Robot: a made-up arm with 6 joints. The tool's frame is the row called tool.
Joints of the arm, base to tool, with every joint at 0 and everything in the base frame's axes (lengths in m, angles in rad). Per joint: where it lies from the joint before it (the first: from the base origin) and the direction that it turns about. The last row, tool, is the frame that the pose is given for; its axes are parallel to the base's.
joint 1: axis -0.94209 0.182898 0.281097 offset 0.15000 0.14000 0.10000
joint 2: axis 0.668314 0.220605 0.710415 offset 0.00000 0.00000 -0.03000
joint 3: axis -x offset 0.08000 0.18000 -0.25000
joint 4: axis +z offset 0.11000 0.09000 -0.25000
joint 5: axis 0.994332 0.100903 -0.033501 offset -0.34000 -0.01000 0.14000
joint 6: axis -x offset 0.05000 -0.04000 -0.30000
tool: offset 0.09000 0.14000 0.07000
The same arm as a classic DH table. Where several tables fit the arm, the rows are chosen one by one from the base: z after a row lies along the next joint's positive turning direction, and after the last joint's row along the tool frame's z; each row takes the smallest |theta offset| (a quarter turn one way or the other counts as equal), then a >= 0, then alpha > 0; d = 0 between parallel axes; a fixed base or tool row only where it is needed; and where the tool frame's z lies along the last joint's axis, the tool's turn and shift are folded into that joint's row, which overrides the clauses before.
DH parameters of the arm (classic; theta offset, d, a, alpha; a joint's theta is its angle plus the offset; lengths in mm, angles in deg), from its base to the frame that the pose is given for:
base (fixed): 79.01 135.3 166.0 -73.67
joint 1: 21.93 -145.4 10.8 112.93
joint 2: 5.69 -278.2 246.0 -131.94
joint 3: -17.25 -356.5 90.0 90.00
joint 4: 5.79 -121.4 24.4 91.92
joint 5: 71.73 192.6 -297.3 173.90
joint 6: 71.63 389.0 140.0 90.00
tool (fixed): -90.00 70.0 0.0 0.00

